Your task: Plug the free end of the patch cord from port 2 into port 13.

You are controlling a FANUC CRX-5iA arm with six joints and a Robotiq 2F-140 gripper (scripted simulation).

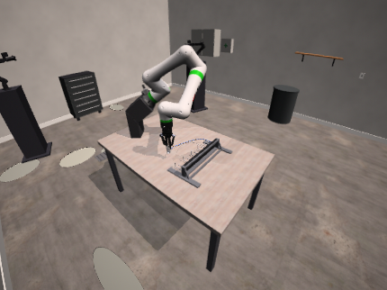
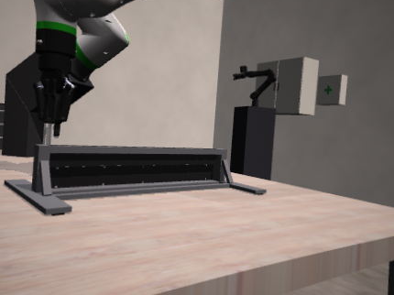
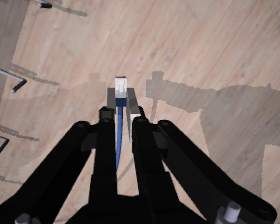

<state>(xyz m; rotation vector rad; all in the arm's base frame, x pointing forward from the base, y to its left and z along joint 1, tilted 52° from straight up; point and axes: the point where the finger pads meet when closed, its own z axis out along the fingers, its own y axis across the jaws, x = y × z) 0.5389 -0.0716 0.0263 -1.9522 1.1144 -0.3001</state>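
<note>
Now: the pale plug 1 cm ahead of my hand, 1 cm to the right of it and 3 cm below it.
</note>
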